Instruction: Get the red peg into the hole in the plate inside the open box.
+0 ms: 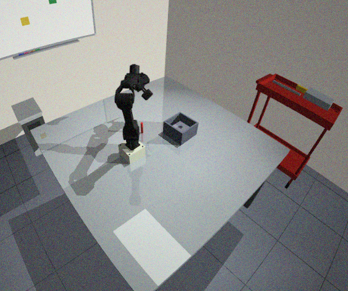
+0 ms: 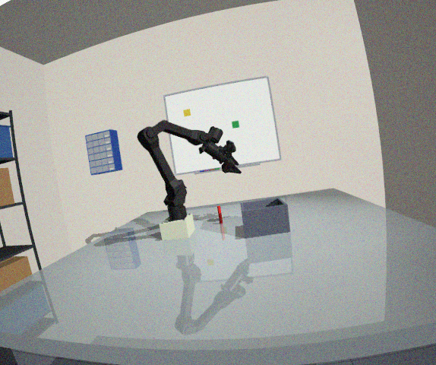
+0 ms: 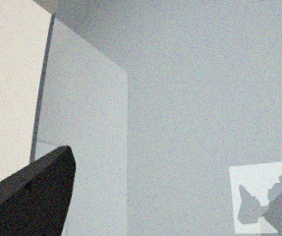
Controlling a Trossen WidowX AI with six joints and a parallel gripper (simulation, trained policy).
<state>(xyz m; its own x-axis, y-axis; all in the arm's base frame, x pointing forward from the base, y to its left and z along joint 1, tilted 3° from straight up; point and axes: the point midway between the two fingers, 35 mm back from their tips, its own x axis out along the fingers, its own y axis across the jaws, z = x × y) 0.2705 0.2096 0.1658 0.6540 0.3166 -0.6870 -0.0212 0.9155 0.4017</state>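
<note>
My gripper tip is now 19 cm above the red peg, 12 cm past it and 11 cm to the left of it. Also, from my gripper tip: dark grey box (29 cm to the right, 20 cm below, 5 cm ahead); pale plate (29 cm to the right, 18 cm below, 5 cm ahead).
</note>
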